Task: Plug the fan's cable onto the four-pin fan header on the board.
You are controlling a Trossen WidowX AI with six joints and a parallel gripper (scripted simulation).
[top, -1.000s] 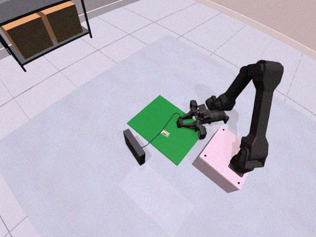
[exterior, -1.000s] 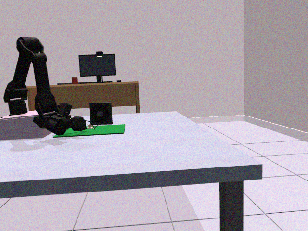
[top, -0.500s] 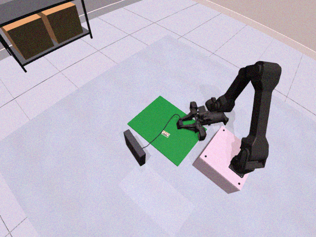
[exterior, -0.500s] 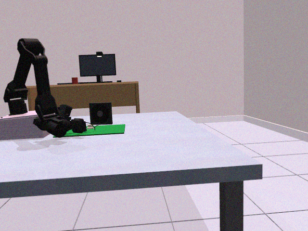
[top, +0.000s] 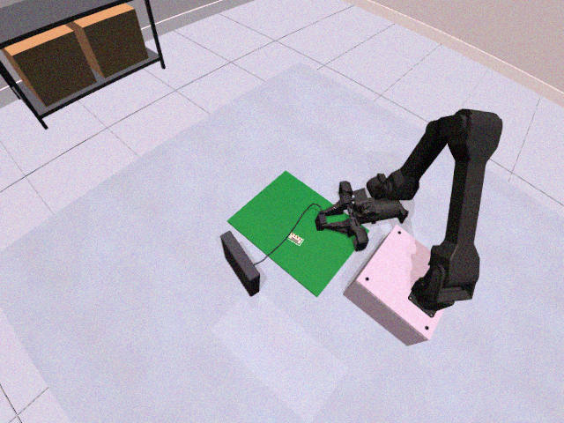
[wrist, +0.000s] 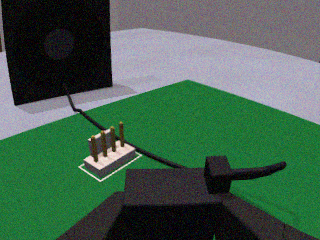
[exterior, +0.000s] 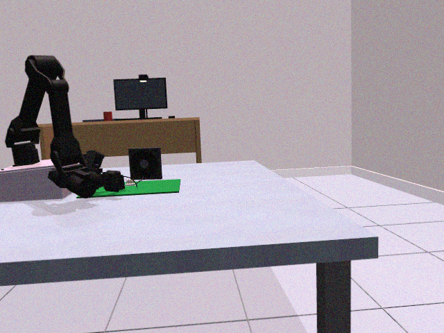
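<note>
Right now the black plug is 1 cm below my gripper tip. Also, from my gripper tip: black fan: 5 cm ahead, 22 cm to the left, 3 cm above; then green board: 4 cm ahead, 3 cm to the left, 5 cm below.
</note>
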